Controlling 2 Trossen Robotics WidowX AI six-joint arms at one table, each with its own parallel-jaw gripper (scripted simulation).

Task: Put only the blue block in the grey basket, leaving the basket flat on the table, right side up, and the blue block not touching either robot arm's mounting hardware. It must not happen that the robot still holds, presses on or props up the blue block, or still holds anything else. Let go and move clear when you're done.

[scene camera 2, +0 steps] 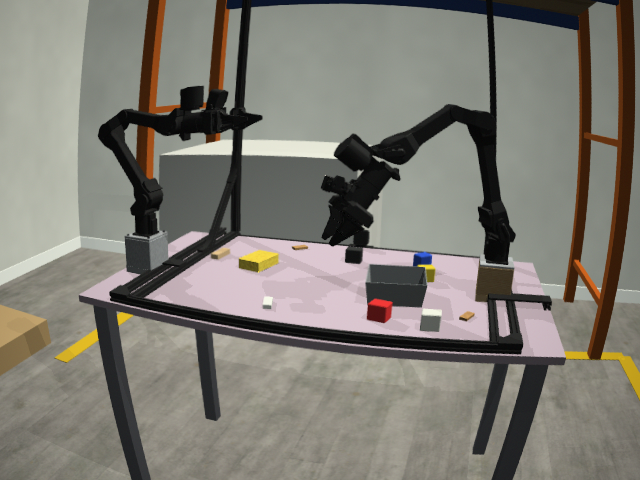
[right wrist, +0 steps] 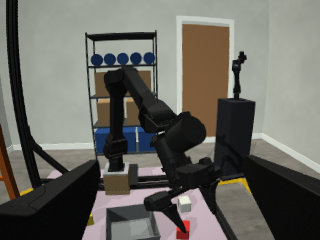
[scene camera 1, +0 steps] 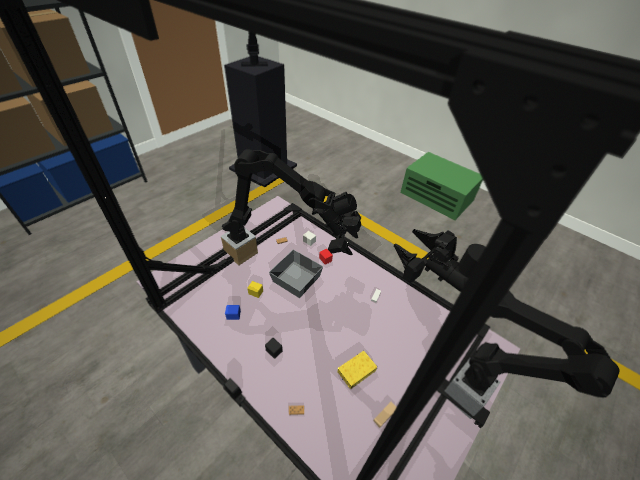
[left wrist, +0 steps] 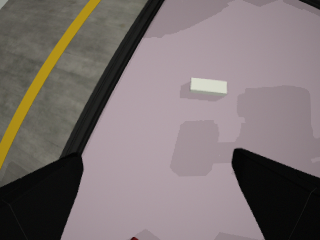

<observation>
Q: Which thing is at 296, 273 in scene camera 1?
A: A grey basket.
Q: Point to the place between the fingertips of my right gripper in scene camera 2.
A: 255, 118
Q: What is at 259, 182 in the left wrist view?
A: My left gripper.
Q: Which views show my right gripper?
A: Scene camera 2, the right wrist view and scene camera 1 only.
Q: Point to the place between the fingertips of my left gripper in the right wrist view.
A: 200, 223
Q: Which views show my left gripper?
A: Scene camera 2, the right wrist view, scene camera 1 and the left wrist view: all of them.
</observation>
